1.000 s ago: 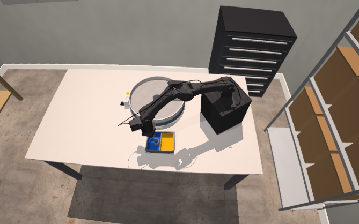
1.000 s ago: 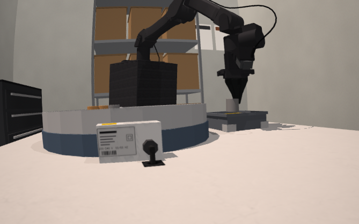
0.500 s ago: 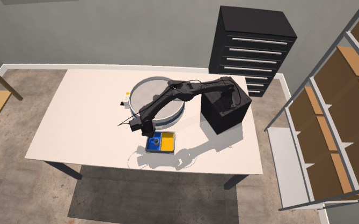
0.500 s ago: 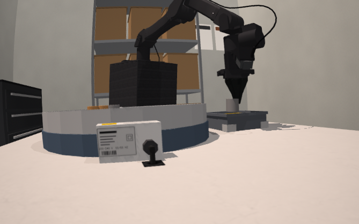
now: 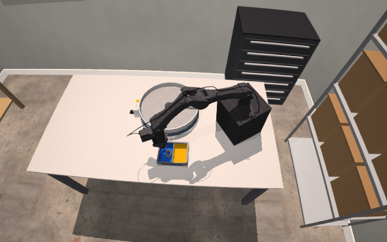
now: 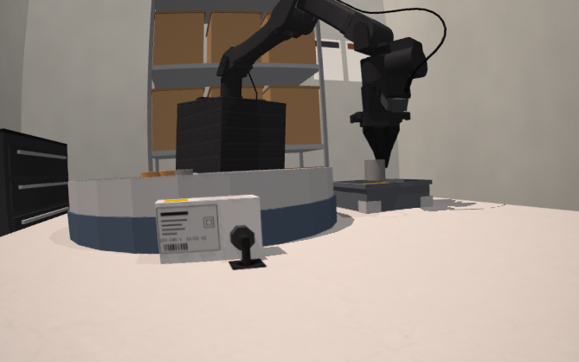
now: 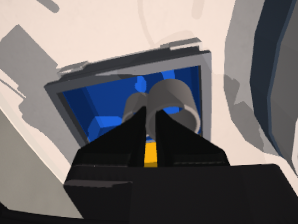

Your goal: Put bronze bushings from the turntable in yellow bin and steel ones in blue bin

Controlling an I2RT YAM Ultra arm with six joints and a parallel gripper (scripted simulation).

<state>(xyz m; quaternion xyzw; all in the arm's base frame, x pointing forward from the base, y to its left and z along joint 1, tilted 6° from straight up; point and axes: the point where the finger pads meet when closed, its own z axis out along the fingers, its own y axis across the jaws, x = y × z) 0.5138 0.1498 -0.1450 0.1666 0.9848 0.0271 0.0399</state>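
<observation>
My gripper is now 7 cm above the blue bin, 2 cm to the right of it and 2 cm past it. The rest, counted from my hand: yellow bin: 10 cm behind, 7 cm below, 3 cm to the left; then round grey turntable: 33 cm to the right, 5 cm behind, 3 cm below.
</observation>
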